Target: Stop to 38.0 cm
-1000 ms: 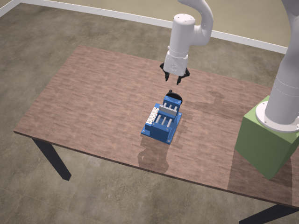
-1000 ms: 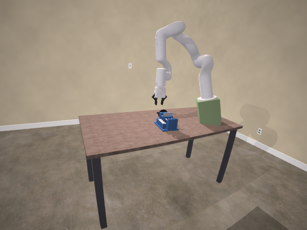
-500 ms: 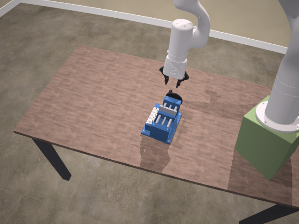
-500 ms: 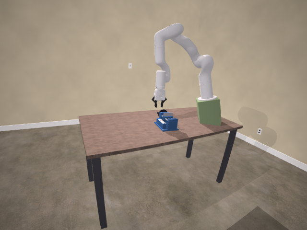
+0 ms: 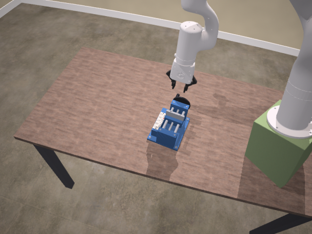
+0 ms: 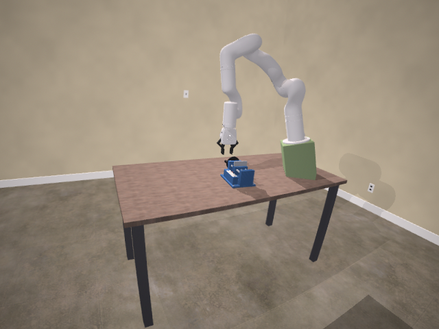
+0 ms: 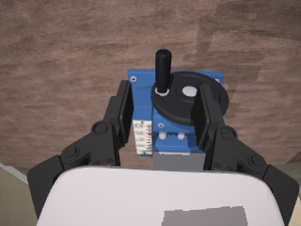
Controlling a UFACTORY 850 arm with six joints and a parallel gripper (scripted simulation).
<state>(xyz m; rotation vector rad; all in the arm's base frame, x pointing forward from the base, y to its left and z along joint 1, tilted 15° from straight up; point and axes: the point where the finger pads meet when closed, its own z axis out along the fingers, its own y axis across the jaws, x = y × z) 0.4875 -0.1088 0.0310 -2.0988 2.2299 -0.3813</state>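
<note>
My hand is 1 cm past the black handwheel, 2 cm to the right of it and 7 cm above it. Round my hand: grey stop block 1 cm behind, 15 cm to the left, 5 cm below.
</note>
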